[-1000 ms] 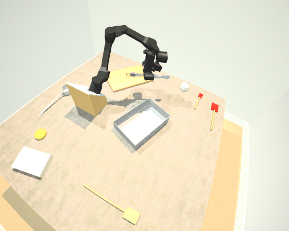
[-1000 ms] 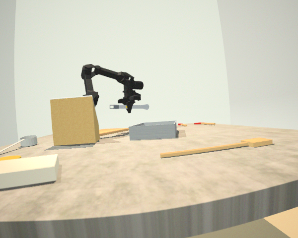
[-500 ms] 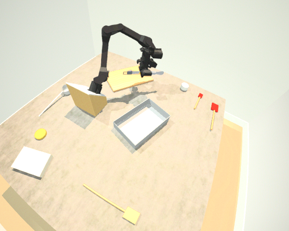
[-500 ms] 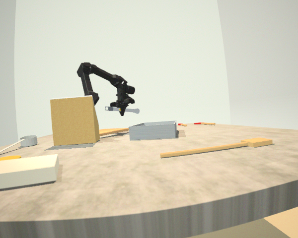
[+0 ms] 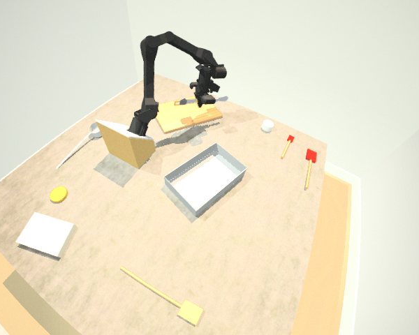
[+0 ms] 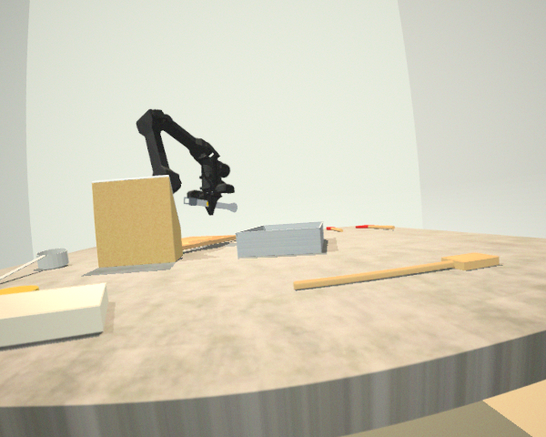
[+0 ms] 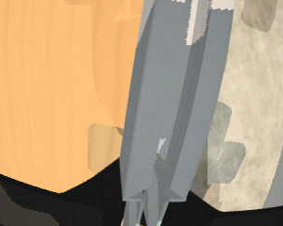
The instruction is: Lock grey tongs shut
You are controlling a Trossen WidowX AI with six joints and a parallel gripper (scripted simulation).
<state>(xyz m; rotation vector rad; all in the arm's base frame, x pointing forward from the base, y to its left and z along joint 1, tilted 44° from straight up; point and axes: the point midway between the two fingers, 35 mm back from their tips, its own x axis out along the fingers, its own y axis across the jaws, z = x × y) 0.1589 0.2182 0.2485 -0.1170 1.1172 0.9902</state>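
Now: gripper tip 100 mm past the wooden board, 90 mm above it and 50 mm to the right of it. The rest, counted from my gripper tip: roasting tin (340 mm to the right, 180 mm ahead, 70 mm below); white slab (810 mm to the right, 270 mm behind, 90 mm below).
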